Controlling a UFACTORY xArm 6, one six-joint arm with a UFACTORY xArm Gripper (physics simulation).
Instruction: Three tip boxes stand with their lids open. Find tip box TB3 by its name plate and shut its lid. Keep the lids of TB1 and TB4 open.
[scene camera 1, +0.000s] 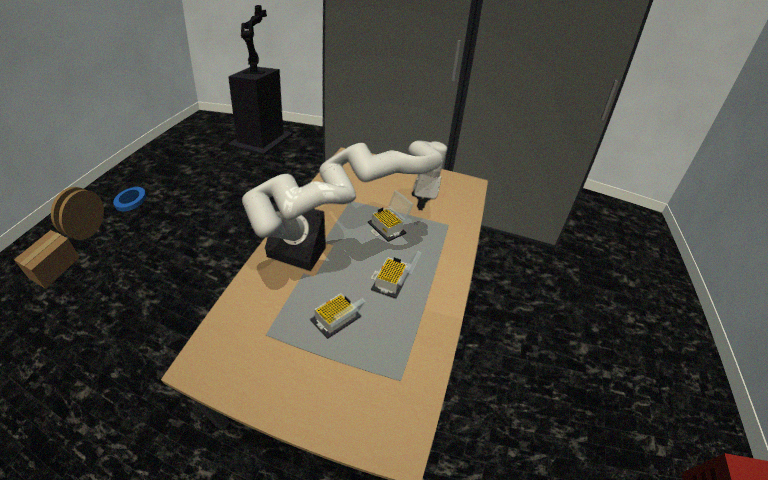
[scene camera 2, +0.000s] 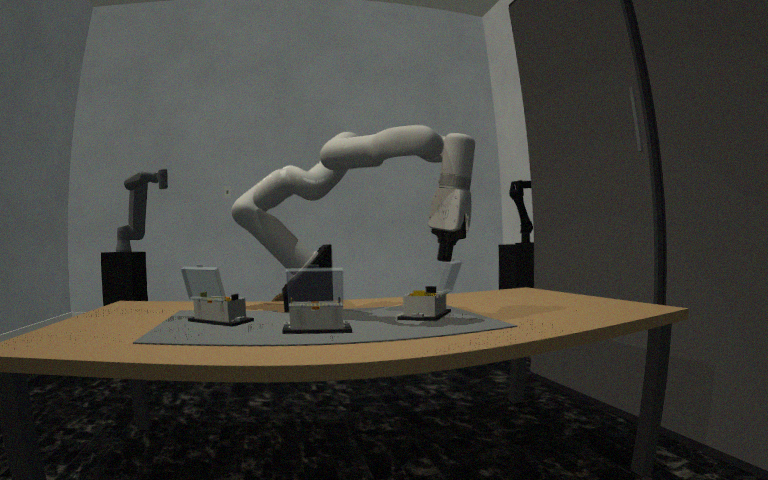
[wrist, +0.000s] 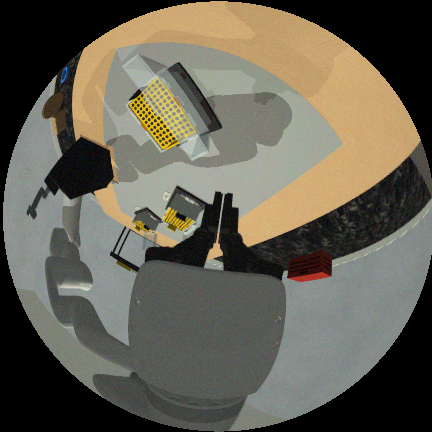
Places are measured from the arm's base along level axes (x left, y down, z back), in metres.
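Where they show: gripper, between the fingertips: (scene camera 1: 419, 208) (scene camera 2: 443, 261) (wrist: 222, 201); arm's base, origin of its link: (scene camera 1: 294, 229) (scene camera 2: 305, 266) (wrist: 74, 181).
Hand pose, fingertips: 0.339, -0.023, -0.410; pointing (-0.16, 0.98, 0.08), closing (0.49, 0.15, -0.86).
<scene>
Things, the pixels of their top centre, and the offset from my fingertips, as dx, dy, dz. Level surfaces: height alone.
- raised clear lid, centre of its top: (wrist: 140, 114) (scene camera 2: 449, 258) (scene camera 1: 401, 196) +0.043, -0.003, +0.102
- middle tip box, centre of its top: (scene camera 2: 315, 297) (wrist: 174, 224) (scene camera 1: 392, 267) -0.304, +0.076, -0.006
- grey mat, height of its surface: dy +0.151
- wooden table, height of its surface: dy +0.154
My gripper (scene camera 1: 420, 207) (scene camera 2: 445, 259) (wrist: 222, 201) is shut and empty, pointing down beside the raised clear lid (scene camera 1: 400, 204) (scene camera 2: 450, 277) (wrist: 200, 149) of the far tip box (scene camera 1: 387, 219) (scene camera 2: 424, 306) (wrist: 162, 116). In scene camera 2 the fingertips are level with the lid's top edge; I cannot tell if they touch. The middle tip box (scene camera 1: 390, 272) (scene camera 2: 316, 318) (wrist: 179, 218) and the near tip box (scene camera 1: 335, 311) (scene camera 2: 219, 310) (wrist: 145, 221) also stand with lids open. All hold yellow tip racks. The name plates are too small to read.
The boxes stand on a grey mat (scene camera 1: 390, 353) (scene camera 2: 169, 333) (wrist: 280, 170) on a wooden table (scene camera 1: 317, 407) (scene camera 2: 339, 362) (wrist: 370, 100). The arm's black base (scene camera 1: 314, 240) (wrist: 82, 170) stands at the table's side. A grey cabinet (scene camera 1: 509, 113) rises behind the table's far end.
</scene>
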